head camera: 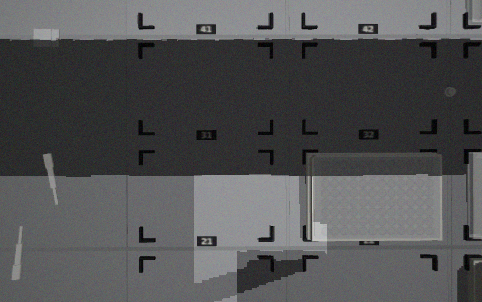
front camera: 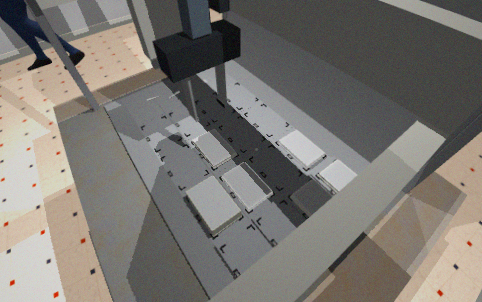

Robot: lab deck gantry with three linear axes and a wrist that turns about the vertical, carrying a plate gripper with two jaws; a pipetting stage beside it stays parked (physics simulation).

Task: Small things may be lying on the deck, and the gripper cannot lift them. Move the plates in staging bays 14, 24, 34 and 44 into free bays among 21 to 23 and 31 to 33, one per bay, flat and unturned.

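Frame: origin at the robot's base, x right, y back, z down, level; millimetres.
Where they show: gripper, between the fingertips: (front camera: 208, 110); robot's base, origin of its link: (front camera: 141, 127).
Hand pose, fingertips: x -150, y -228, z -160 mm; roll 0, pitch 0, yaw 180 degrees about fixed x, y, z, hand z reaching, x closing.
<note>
Each offset is from my fingertips to the top centre of the thing. "spot": to the spot under its first point.
My gripper (front camera: 209, 112) is open and empty, its two jaws hanging apart above the far part of the deck. A plate @(dx +0, dy +0, dz +146 mm) (front camera: 212, 148) (head camera: 376, 197) lies flat in bay 22, its long sides along the bay. A second plate @(dx +0, dy -164, dz +146 mm) (front camera: 247, 186) lies in bay 23; its left edge @(spot: dx +0, dy -102, dz +153 mm) (head camera: 476, 195) shows in the head view. A shaded plate @(dx -107, dy -328, dz +131 mm) (front camera: 311, 197) is in bay 34, and a bright white plate @(dx -214, dy -328, dz +131 mm) (front camera: 339, 174) is in bay 44, both partly hidden by the front beam. Bays 21, 31 and 32 hold no plate in the head view; the gripper does not show there.
A taller block @(dx +107, dy -164, dz +118 mm) (front camera: 212, 204) stands beside the bay 23 plate. A white plate @(dx -214, dy -164, dz +146 mm) (front camera: 302, 148) lies in bay 43. A small round disc @(dx -104, dy -82, dz +156 mm) (head camera: 450, 91) lies near bays 32 and 33. Two thin tapered pieces @(dx -18, dy +317, dz +152 mm) (head camera: 51, 178) @(dx +54, dy +350, dz +152 mm) (head camera: 17, 254) and a pale square @(spot: dx -162, dy +324, dz +159 mm) (head camera: 46, 34) are at the left.
</note>
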